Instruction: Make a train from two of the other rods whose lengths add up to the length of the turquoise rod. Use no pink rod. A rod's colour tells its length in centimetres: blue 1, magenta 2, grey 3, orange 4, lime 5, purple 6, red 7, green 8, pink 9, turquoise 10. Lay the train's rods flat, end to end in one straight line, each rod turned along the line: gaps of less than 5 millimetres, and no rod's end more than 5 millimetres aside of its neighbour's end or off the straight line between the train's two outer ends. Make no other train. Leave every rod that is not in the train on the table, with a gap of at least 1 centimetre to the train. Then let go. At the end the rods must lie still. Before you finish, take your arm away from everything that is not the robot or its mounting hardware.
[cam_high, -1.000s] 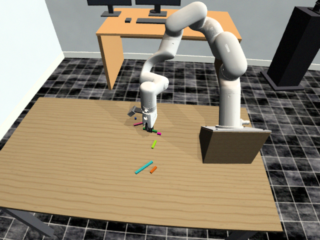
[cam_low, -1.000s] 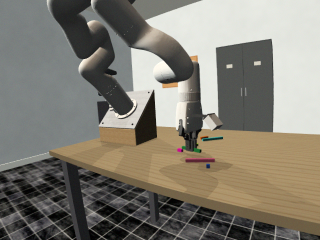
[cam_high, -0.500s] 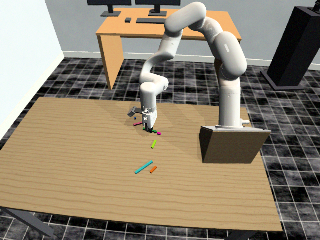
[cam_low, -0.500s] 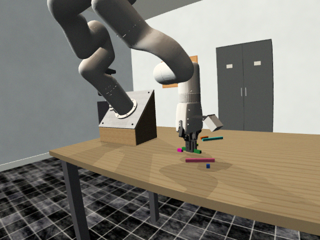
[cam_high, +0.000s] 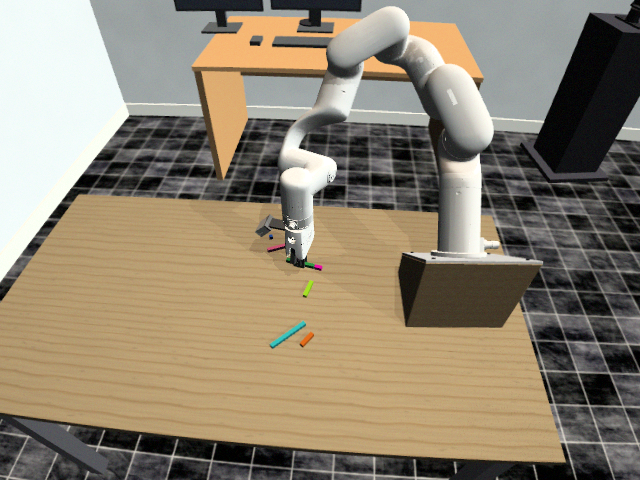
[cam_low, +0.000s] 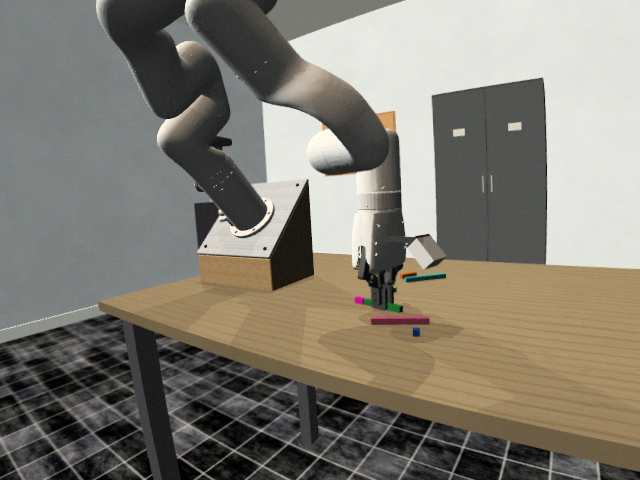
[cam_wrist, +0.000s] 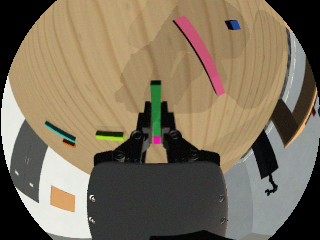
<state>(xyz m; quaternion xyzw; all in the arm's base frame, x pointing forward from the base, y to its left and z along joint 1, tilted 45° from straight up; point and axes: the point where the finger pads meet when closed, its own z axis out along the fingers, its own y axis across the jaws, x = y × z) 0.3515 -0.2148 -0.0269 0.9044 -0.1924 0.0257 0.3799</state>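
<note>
My gripper is now 2 cm above the green rod. Also, from my hand: lime rod 9 cm to the left, 2 cm below, 2 cm behind; then pink rod 7 cm to the right, 5 cm ahead, 2 cm below; then magenta rod 5 cm behind, 2 cm to the left, 2 cm below.
</note>
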